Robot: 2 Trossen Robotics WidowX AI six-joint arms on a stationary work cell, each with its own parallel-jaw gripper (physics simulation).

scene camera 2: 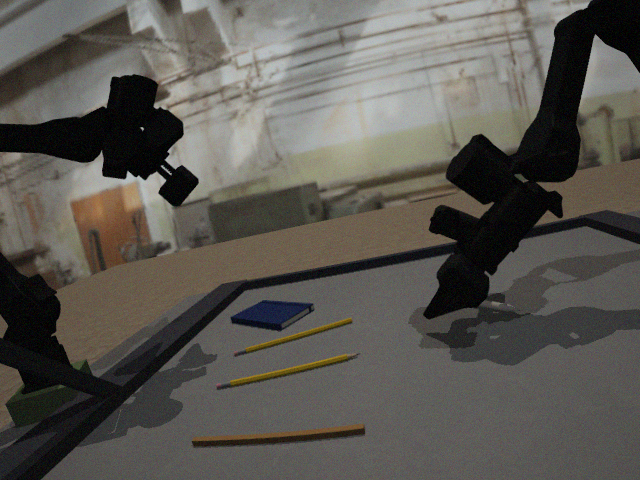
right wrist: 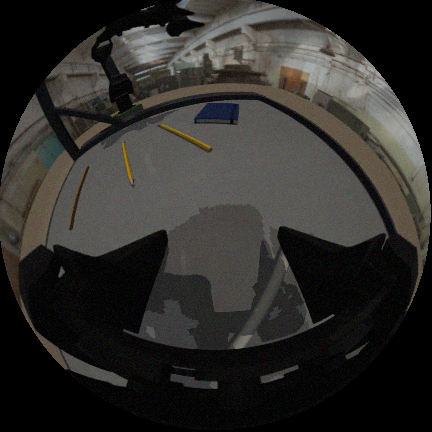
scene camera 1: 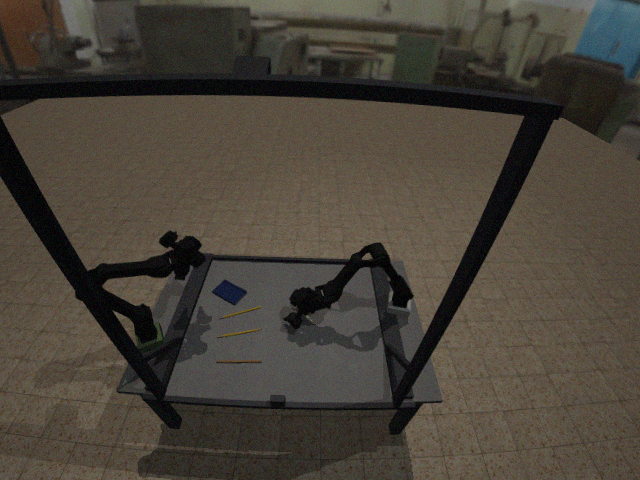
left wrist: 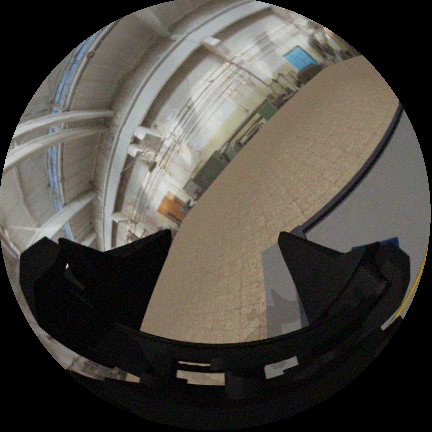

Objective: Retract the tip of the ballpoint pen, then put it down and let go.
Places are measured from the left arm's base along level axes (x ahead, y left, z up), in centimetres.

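Pixels of known places: left gripper, between the fingertips: [scene camera 2: 163, 166] [left wrist: 226, 236]; right gripper, between the fingertips: [scene camera 2: 433, 303] [right wrist: 223, 234] [scene camera 1: 288, 311]; left arm's base, origin of its link: [right wrist: 126, 109] [scene camera 1: 148, 334]; right arm's base, origin of its link: [scene camera 1: 399, 301].
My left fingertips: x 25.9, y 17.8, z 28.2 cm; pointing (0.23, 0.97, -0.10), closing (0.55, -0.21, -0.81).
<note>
Ahead of a thing's pixels: the offset from my left fingertips to its middle.
A pale, slim ballpoint pen {dx +37.3, dy -34.9, dz -31.7 cm} [scene camera 1: 309, 320] [scene camera 2: 497, 305] [right wrist: 262, 305] lies on the grey table, partly hidden by the right gripper in both scene views. My right gripper [scene camera 1: 293, 319] [right wrist: 223, 234] is open and low over the table, tilted downward. In the right wrist view the pen runs at a slant between the open fingers, nearer the finger at the picture's right, which hides its far end. Nothing is gripped. The pen's tip cannot be made out. My left gripper [left wrist: 226, 236] is open and empty, raised high past the table's left edge.
A blue notebook {dx +12.2, dy -8.1, dz -31.6 cm} [scene camera 1: 229, 292] [scene camera 2: 272, 314] [right wrist: 217, 113] lies at the back left. Two yellow pencils {dx +12.5, dy -21.8, dz -31.9 cm} [scene camera 1: 240, 312] {dx +8.7, dy -31.8, dz -31.9 cm} [scene camera 2: 289, 369] [right wrist: 128, 164] and a thin orange-brown stick {dx +3.6, dy -44.0, dz -31.9 cm} [scene camera 1: 238, 361] [scene camera 2: 279, 436] [right wrist: 79, 197] lie in front of it. Dark frame posts [scene camera 1: 478, 227] rise at the table's sides.
</note>
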